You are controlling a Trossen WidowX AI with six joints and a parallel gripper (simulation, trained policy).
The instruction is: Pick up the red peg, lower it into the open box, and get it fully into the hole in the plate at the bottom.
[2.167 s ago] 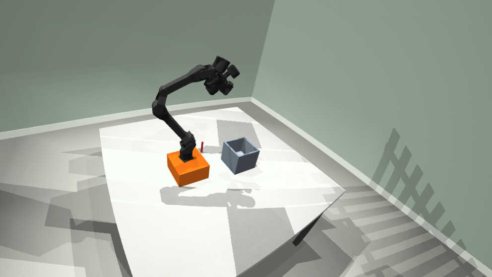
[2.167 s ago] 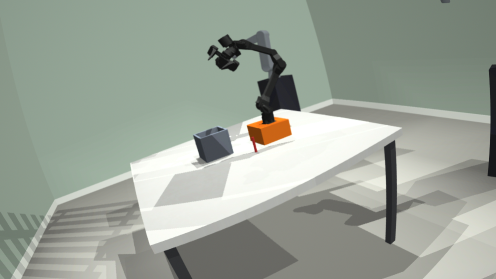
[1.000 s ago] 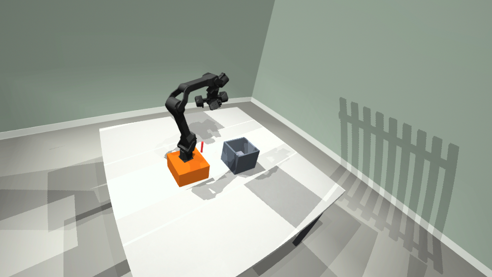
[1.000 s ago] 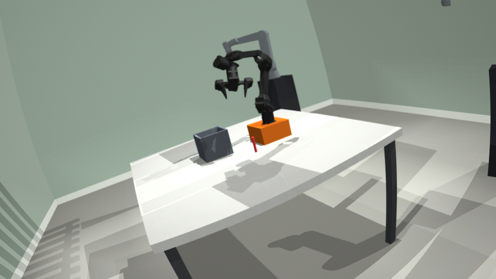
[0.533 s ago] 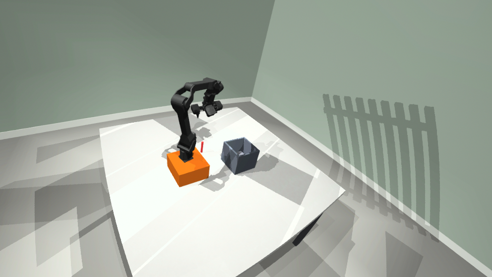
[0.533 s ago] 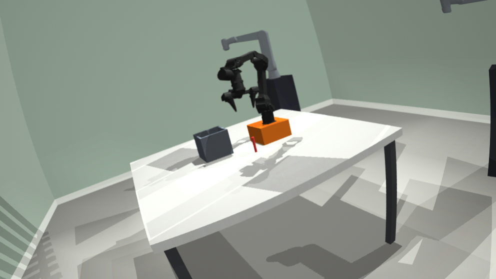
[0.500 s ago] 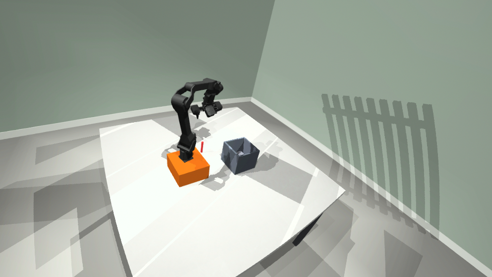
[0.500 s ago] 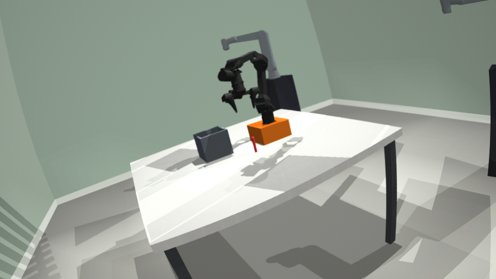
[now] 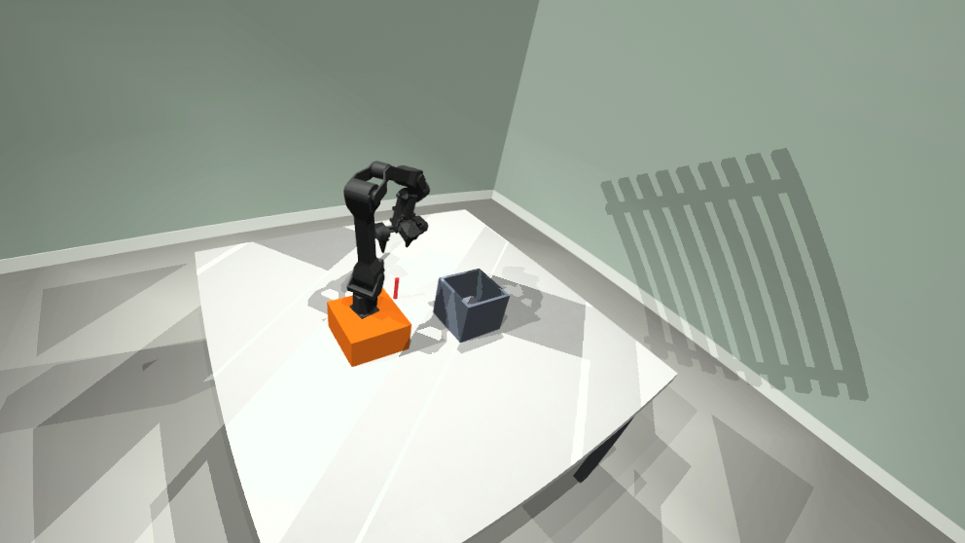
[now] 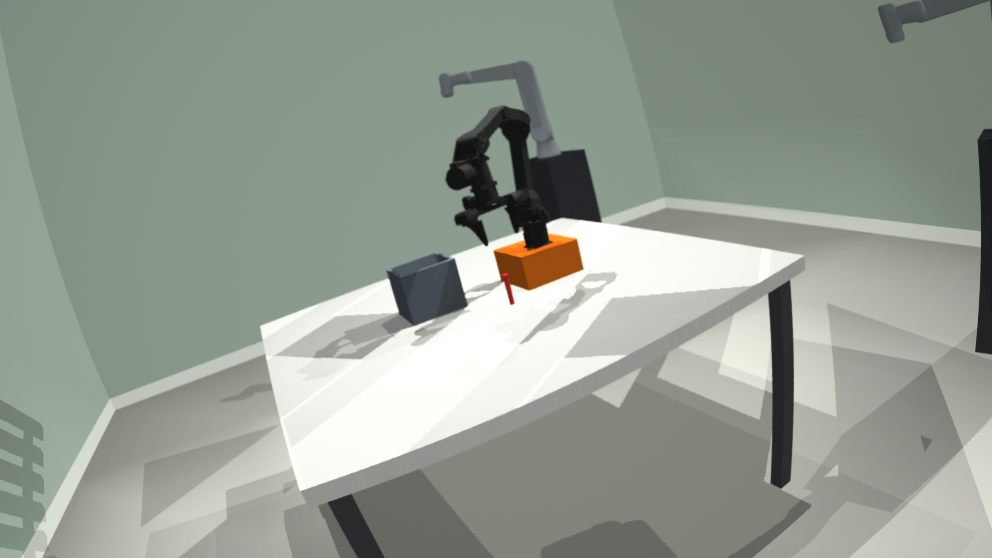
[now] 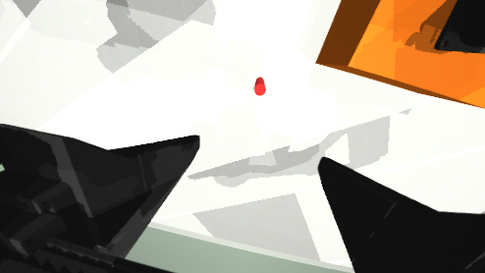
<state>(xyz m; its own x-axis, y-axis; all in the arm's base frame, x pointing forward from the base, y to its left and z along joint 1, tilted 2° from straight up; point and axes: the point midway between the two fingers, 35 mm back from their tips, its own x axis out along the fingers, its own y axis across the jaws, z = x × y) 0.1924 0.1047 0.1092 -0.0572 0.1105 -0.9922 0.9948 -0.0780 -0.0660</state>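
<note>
Right now the red peg is 13 cm below my gripper tip and 3 cm to the right of it.
</note>
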